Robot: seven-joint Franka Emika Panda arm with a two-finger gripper.
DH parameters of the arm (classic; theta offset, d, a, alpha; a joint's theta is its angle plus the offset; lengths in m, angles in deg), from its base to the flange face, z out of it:
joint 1: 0 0.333 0 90
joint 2: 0 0 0 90
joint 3: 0 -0.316 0.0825 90
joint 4: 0 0 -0.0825 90
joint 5: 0 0.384 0 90
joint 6: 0 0 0.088 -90
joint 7: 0 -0.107 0 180
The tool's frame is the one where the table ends.
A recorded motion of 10 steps. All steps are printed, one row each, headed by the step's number.
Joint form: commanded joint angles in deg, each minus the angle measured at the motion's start. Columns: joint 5, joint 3, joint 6, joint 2, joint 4, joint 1, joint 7.
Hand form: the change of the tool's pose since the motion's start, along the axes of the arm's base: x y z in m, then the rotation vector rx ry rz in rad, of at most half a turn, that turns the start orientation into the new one. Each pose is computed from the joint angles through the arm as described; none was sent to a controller.
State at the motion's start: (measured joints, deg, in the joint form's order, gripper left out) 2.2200 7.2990 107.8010 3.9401 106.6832 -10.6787 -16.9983
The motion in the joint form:
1: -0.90 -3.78 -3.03 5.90 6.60 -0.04 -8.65
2: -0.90 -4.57 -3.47 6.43 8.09 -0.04 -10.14
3: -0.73 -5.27 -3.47 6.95 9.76 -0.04 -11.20
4: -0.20 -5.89 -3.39 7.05 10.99 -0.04 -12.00
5: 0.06 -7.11 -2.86 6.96 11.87 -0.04 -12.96
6: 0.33 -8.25 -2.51 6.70 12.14 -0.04 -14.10
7: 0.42 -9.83 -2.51 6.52 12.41 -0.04 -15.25
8: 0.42 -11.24 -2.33 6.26 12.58 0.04 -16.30
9: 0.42 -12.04 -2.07 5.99 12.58 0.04 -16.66
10: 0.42 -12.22 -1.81 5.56 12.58 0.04 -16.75
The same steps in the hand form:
1: -0.0292 0.0434 -0.0063 0.0149 0.0691 -0.0790
2: -0.0331 0.0520 -0.0147 0.0188 0.0940 -0.0910
3: -0.0370 0.0598 -0.0241 0.0236 0.1140 -0.0980
4: -0.0387 0.0668 -0.0333 0.0335 0.1314 -0.1034
5: -0.0373 0.0782 -0.0405 0.0340 0.1397 -0.1009
6: -0.0347 0.0886 -0.0445 0.0344 0.1436 -0.1030
7: -0.0328 0.1029 -0.0484 0.0303 0.1529 -0.0968
8: -0.0305 0.1160 -0.0519 0.0249 0.1587 -0.0901
9: -0.0285 0.1230 -0.0540 0.0218 0.1595 -0.0830
10: -0.0266 0.1243 -0.0574 0.0218 0.1625 -0.0816

